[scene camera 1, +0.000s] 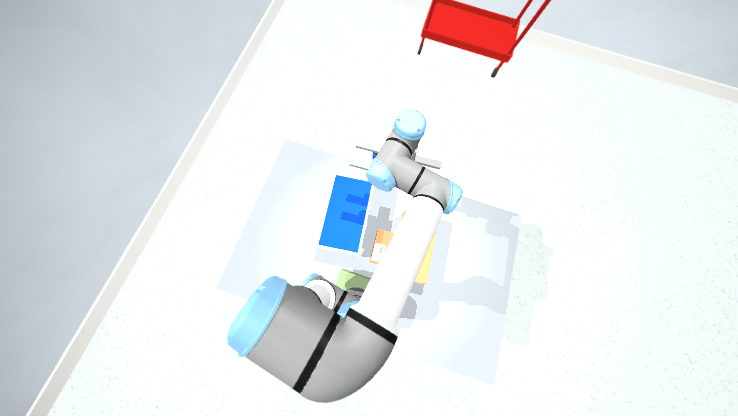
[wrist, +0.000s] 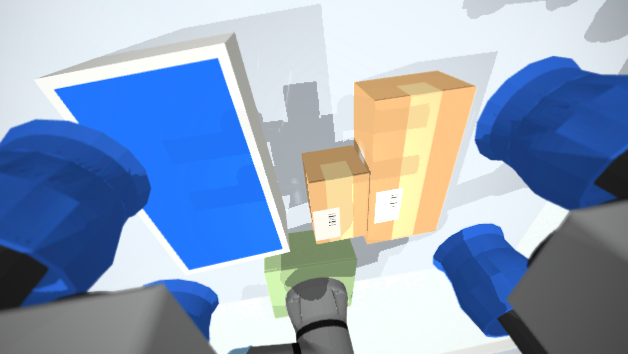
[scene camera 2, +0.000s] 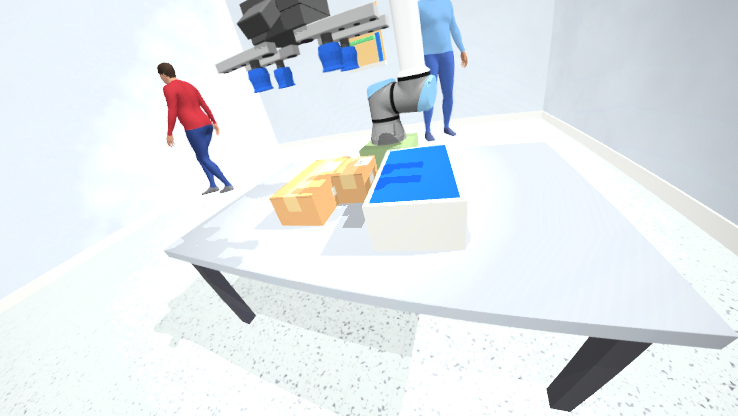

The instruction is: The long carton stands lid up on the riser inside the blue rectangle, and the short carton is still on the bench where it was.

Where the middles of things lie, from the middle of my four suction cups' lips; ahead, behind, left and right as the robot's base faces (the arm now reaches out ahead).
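There is the short carton (scene camera 2: 353, 179), and my suction cup is now 260 mm past it, 70 mm to the left of it and 330 mm above it. As for the long carton (scene camera 2: 309, 199), counted from my suction cup it is 210 mm behind and 200 mm to the right, and 330 mm below.
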